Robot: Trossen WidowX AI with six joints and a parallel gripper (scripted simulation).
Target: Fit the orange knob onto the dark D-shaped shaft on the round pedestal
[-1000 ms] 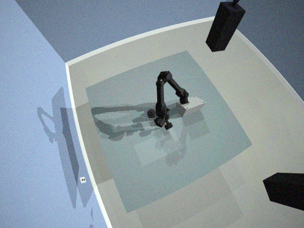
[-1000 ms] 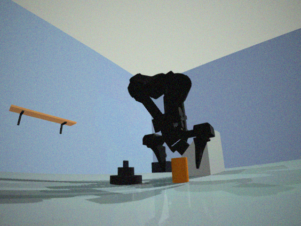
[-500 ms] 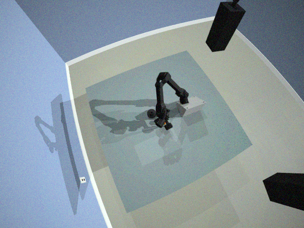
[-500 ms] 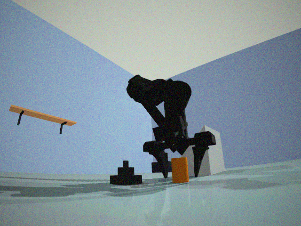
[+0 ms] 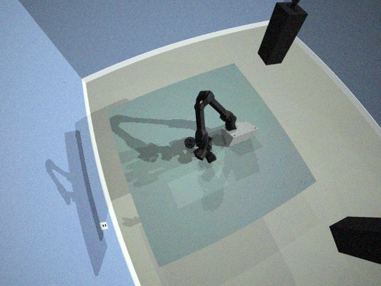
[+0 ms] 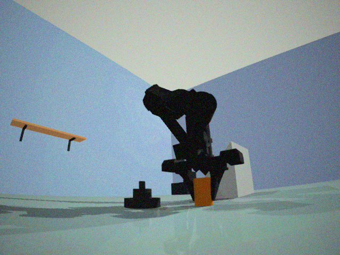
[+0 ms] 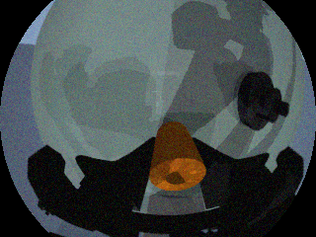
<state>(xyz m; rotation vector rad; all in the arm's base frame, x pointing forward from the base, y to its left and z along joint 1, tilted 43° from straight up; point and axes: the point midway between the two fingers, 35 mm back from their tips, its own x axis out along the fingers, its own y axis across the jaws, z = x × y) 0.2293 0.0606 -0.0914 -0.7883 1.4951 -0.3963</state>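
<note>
Now: the round dark pedestal 80 mm ahead of my gripper tip, 110 mm to the right of it and 20 mm above it. Also, from my gripper tip: orange knob 20 mm above.
</note>
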